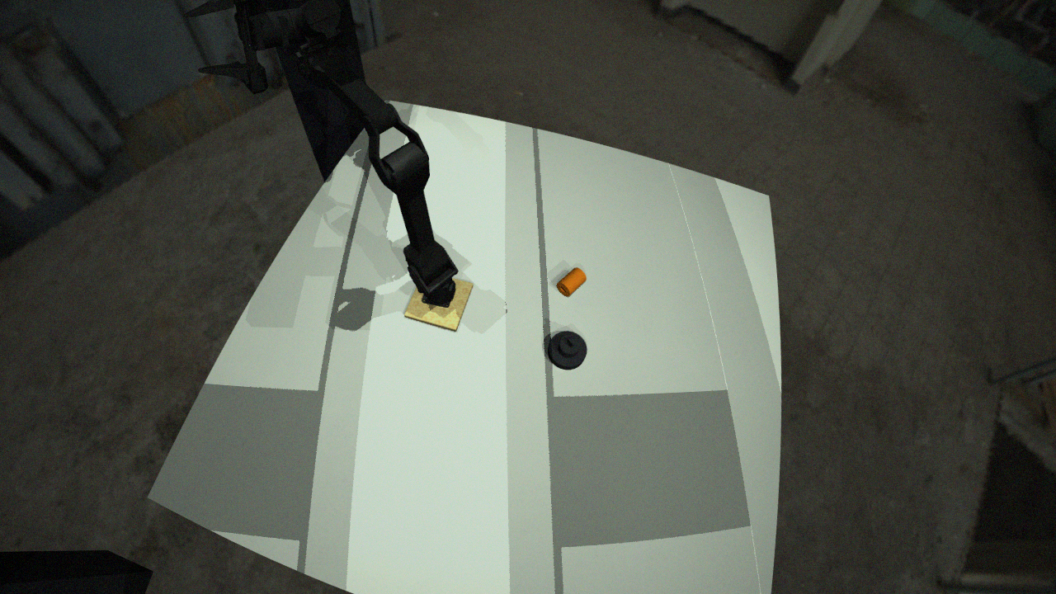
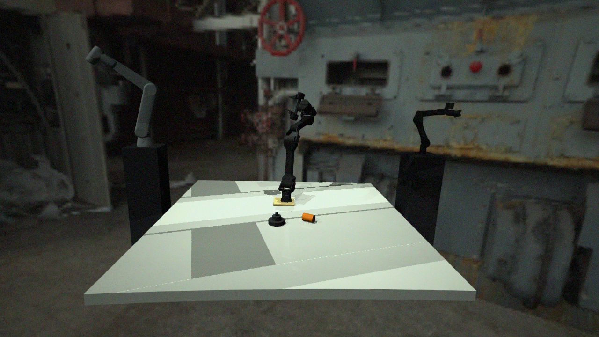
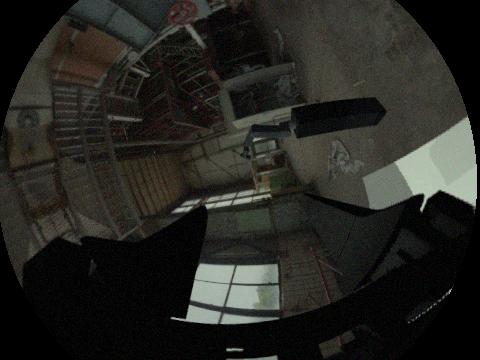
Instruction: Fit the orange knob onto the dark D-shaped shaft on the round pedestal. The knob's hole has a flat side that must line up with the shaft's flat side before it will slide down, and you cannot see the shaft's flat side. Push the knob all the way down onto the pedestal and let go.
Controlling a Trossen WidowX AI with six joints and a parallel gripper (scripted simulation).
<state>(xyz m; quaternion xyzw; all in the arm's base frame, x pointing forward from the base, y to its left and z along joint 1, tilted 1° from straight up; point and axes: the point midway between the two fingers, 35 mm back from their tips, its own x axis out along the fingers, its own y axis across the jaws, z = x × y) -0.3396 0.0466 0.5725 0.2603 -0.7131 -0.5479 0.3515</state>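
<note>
Now: gripper tip 66 cm short of the orange knob, 7 cm to the right of it and 56 cm above it. From my gripper tip the other things lie so: round pedestal (68 cm ahead, 10 cm to the right, 55 cm below).
</note>
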